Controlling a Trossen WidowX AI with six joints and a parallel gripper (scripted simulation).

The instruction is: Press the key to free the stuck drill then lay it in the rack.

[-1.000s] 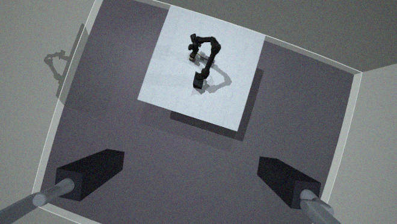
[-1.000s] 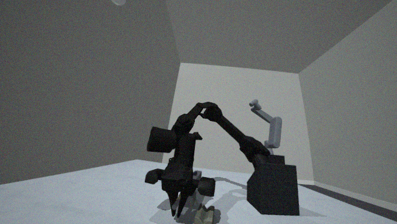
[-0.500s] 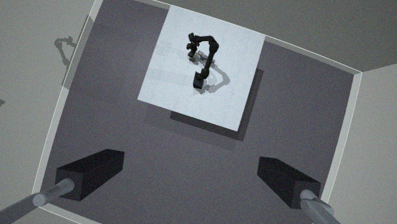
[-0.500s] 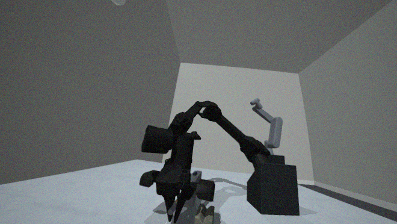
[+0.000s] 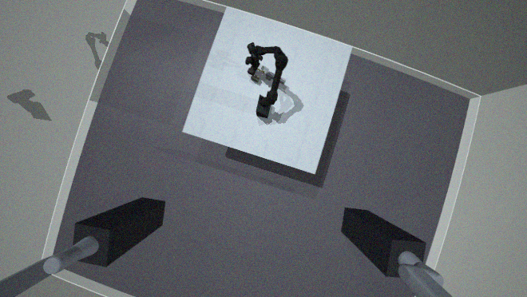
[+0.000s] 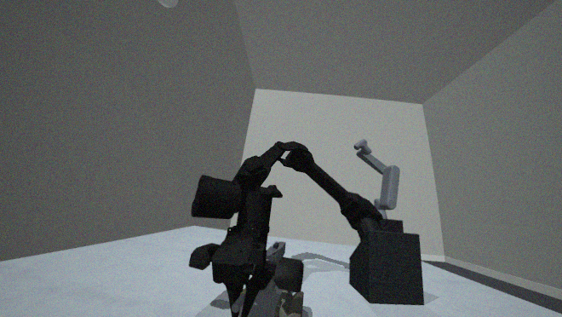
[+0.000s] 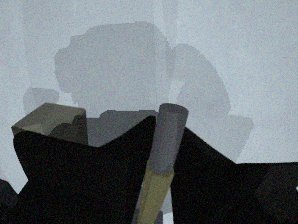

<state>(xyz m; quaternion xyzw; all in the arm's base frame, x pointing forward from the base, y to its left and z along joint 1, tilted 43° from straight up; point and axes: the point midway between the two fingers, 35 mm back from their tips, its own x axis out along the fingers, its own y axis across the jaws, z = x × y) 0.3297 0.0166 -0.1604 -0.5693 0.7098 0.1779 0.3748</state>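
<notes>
The drill lies 40 mm to the right of my gripper tip, 40 mm above it and 10 mm behind it. The rest, counted from my gripper tip: dark key 220 mm to the right, 80 mm behind, 40 mm above; olive rack 80 mm behind, 10 mm to the right, 10 mm above; long grey block 190 mm to the right, 70 mm behind, 40 mm above.
</notes>
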